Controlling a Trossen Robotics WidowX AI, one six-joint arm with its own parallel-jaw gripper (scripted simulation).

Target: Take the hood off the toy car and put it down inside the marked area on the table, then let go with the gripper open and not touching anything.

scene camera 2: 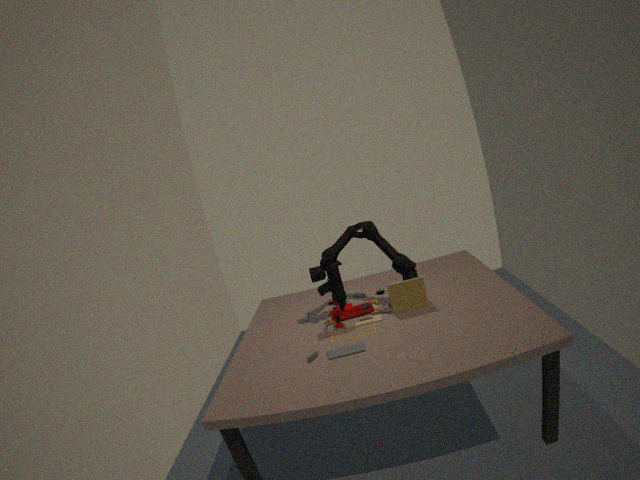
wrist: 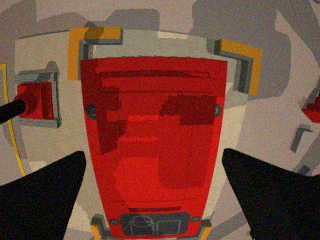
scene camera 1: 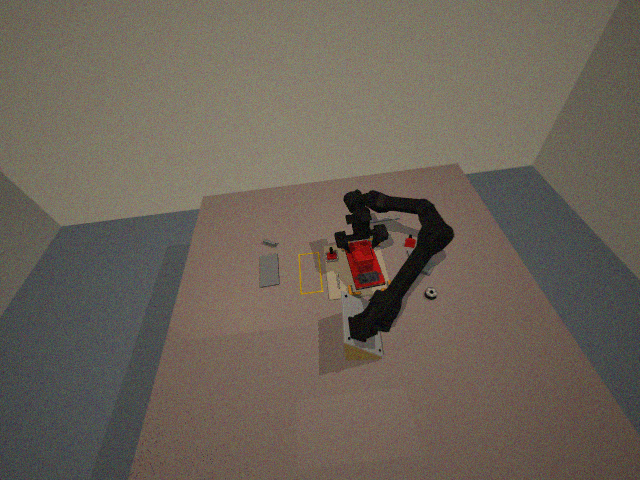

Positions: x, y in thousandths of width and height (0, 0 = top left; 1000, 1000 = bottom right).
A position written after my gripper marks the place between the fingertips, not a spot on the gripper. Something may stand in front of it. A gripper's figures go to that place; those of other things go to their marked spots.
Labels:
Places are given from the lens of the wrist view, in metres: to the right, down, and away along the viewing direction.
my gripper (wrist: 486, 660): 0.00, 0.02, 0.10
red toy car (wrist: 477, 273): 0.00, -0.04, 0.11
red hood (wrist: 486, 548): 0.00, 0.01, 0.10
beige fixture plate (wrist: 173, 240): -0.09, -0.06, 0.12
The marked spots on the beige fixture plate and the red toy car are 0.09 m apart.

